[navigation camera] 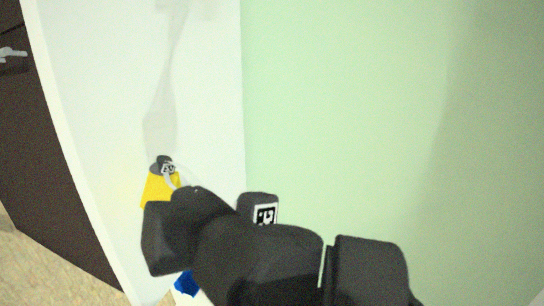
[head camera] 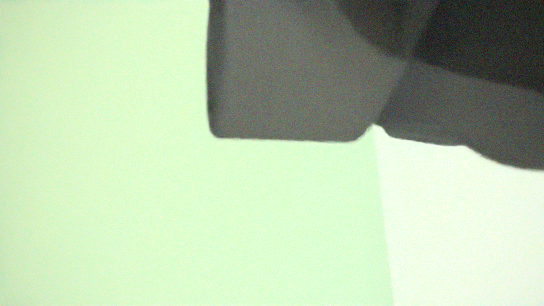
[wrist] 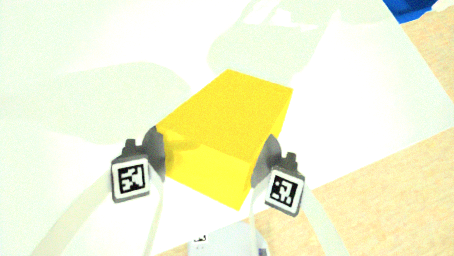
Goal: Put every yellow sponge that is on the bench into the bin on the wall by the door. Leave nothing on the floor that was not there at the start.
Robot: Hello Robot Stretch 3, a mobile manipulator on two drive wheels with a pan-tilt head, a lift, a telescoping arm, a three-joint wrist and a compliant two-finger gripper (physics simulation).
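Note:
My gripper (wrist: 212, 149) is shut on a yellow sponge (wrist: 225, 120) (navigation camera: 159, 190), with one fingertip on each side of it. The sponge is tilted and shows above the white bench top (wrist: 370, 100) (navigation camera: 115, 100) (head camera: 465, 230); shadows fall on that top. The blue bin (navigation camera: 187, 284) (wrist: 410, 10) shows in part, past the end of the bench top. In the navigation view my arm hides some of it. The bin does not show in the head view. No other yellow sponge can be made out on the visible part of the bench.
The dark arm and wrist (navigation camera: 260, 260) (head camera: 290, 75) cover part of the navigation and head views. A green wall (navigation camera: 340, 110) (head camera: 175, 215) runs along the bench. The bench's dark front (navigation camera: 55, 175) carries a pale handle (navigation camera: 12, 53). Wooden floor (navigation camera: 45, 270) (wrist: 390, 185) lies beyond its edges.

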